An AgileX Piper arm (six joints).
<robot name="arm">
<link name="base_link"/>
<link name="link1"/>
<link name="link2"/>
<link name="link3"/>
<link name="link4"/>
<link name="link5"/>
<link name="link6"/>
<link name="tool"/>
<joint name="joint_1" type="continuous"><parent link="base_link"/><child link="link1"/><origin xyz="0 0 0.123" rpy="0 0 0"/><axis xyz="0 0 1"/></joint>
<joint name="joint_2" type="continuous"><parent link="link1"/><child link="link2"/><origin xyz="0 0 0" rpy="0 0 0"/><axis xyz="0 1 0"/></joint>
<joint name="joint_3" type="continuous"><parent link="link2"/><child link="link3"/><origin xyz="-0.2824 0 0.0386" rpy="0 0 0"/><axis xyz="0 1 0"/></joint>
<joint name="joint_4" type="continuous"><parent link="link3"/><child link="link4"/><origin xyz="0.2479 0 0.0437" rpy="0 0 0"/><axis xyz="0.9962 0 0.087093"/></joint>
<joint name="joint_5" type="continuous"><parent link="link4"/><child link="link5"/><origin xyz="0 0 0" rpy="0 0 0"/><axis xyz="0 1 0"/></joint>
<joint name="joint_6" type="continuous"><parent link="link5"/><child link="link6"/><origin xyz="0.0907 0 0.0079" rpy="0 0 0"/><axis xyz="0.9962 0 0.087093"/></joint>
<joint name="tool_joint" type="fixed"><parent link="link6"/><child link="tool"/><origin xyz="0 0 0" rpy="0 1.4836 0"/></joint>
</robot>
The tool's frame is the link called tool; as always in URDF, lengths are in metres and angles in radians. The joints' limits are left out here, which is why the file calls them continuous.
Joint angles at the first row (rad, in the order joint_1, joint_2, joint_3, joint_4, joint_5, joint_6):
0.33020 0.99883 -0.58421 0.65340 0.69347 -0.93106
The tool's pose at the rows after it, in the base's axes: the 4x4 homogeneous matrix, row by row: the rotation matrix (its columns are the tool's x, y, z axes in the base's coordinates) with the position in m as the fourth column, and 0 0 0 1 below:
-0.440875, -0.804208, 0.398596, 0.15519; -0.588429, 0.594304, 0.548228, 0.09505; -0.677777, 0.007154, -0.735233, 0.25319; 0, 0, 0, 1
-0.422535, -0.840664, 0.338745, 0.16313; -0.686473, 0.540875, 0.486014, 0.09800; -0.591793, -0.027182, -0.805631, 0.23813; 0, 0, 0, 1
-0.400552, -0.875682, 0.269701, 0.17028; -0.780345, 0.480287, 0.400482, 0.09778; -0.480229, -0.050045, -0.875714, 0.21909; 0, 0, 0, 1
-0.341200, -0.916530, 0.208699, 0.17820; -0.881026, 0.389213, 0.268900, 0.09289; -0.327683, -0.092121, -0.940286, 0.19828; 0, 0, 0, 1
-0.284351, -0.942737, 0.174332, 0.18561; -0.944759, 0.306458, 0.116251, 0.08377; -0.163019, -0.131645, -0.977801, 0.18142; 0, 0, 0, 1
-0.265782, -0.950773, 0.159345, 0.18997; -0.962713, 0.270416, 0.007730, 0.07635; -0.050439, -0.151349, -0.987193, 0.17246; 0, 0, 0, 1
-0.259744, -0.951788, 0.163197, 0.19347; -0.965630, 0.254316, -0.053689, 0.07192; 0.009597, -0.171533, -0.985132, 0.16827; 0, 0, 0, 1
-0.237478, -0.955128, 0.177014, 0.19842; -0.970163, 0.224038, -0.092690, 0.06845; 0.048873, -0.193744, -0.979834, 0.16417; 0, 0, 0, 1
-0.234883, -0.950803, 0.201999, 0.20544; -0.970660, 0.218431, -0.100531, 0.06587; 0.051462, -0.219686, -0.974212, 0.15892; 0, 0, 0, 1
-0.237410, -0.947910, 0.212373, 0.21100; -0.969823, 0.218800, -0.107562, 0.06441; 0.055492, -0.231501, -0.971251, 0.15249; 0, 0, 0, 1
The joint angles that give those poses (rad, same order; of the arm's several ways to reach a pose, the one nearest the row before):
0.36271 1.01384 -0.58645 0.63488 0.67613 -0.95936
0.38586 1.09188 -0.59427 0.53834 0.68101 -0.96258
0.39823 1.17590 -0.59422 0.42851 0.69022 -0.96330
0.40581 1.26596 -0.59424 0.25970 0.69618 -0.95451
0.40708 1.34099 -0.59422 0.05831 0.70432 -0.90089
0.40705 1.38428 -0.59438 -0.08503 0.71970 -0.83073
0.40614 1.40785 -0.59519 -0.17287 0.72286 -0.77994
0.39915 1.43238 -0.59633 -0.23959 0.70726 -0.76279
0.38147 1.46122 -0.59633 -0.27869 0.65923 -0.74820
0.36941 1.49414 -0.59634 -0.30928 0.62053 -0.72803

